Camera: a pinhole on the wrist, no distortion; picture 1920 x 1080 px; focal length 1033.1 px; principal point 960.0 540.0 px. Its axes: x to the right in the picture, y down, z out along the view. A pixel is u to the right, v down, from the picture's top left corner.
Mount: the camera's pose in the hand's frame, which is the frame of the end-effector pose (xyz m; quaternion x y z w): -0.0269 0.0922 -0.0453 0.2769 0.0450 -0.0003 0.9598
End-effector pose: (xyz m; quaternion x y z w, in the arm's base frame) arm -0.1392 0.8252 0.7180 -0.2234 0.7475 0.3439 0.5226
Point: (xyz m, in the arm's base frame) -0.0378 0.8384 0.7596
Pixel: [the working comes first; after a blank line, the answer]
In the camera's frame: -0.0603 -0.0632 0.1639

580 142
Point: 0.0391 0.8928 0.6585
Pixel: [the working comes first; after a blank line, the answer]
In the camera's frame: -0.0026 -0.0410 0.2875

951 393
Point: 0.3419 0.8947 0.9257
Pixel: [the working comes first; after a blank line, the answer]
In the camera's frame: -0.3729 -0.0925 0.4402

85 323
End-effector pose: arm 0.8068 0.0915 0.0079 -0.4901 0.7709 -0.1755 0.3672
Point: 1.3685 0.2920 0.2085
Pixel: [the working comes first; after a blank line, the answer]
In the camera's frame: -0.4098 -0.2322 0.5122

133 72
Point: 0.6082 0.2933 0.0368
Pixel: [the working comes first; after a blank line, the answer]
In the camera's frame: -0.1014 0.0327 -0.1528

behind the camera
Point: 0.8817 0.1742 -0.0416
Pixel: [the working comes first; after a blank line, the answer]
In the camera's frame: -0.0592 0.0145 0.1522

558 639
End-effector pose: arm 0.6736 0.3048 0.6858 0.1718 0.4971 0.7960 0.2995
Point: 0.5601 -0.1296 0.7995
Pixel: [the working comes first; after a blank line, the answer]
In the camera's frame: -0.1424 0.0107 -0.3393

behind the camera
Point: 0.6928 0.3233 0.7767
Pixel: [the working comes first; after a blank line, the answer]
In the camera's frame: 0.0119 0.0395 0.1064

1076 924
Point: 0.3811 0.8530 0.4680
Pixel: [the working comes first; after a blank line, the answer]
In the camera's frame: 0.5846 -0.2189 0.3861

outside the picture
